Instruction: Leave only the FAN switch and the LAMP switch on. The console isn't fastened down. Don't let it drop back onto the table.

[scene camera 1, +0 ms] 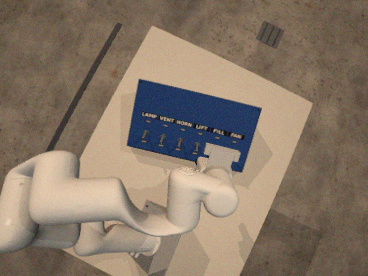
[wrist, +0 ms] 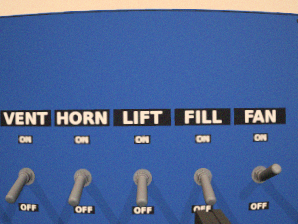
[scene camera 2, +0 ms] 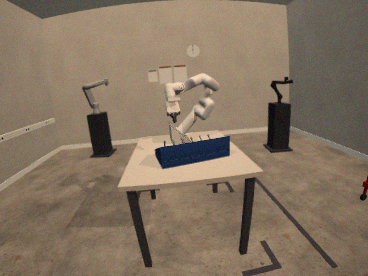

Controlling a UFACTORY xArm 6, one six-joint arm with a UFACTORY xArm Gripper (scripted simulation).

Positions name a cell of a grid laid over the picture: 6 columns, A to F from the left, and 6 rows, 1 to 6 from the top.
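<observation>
There is a blue console (scene camera 1: C3) here, and it sits 89 cm from the lens.
</observation>
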